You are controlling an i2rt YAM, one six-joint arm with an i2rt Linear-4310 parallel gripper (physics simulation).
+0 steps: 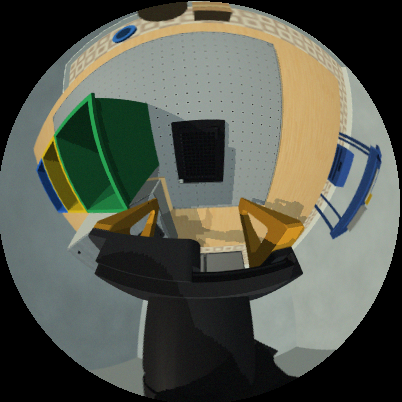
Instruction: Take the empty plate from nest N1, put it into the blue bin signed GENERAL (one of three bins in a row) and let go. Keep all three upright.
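Note:
A black rectangular piece with a fine grid lies flat on the grey perforated board, ahead of the fingers; whether it is the plate, the nest or both, I cannot tell. No nest label is readable. At the left, three bins stand upright in a row: the large green bin nearest, then the yellow bin, then the blue bin at the far end. The lettering on the blue bin does not show. My gripper is open, its orange fingers wide apart with nothing between them.
The perforated board lies on the wooden table. A grey metal block stands at the lower left, beside the left finger and the green bin. A blue frame stands beyond the right edge. A blue ring is at the upper left.

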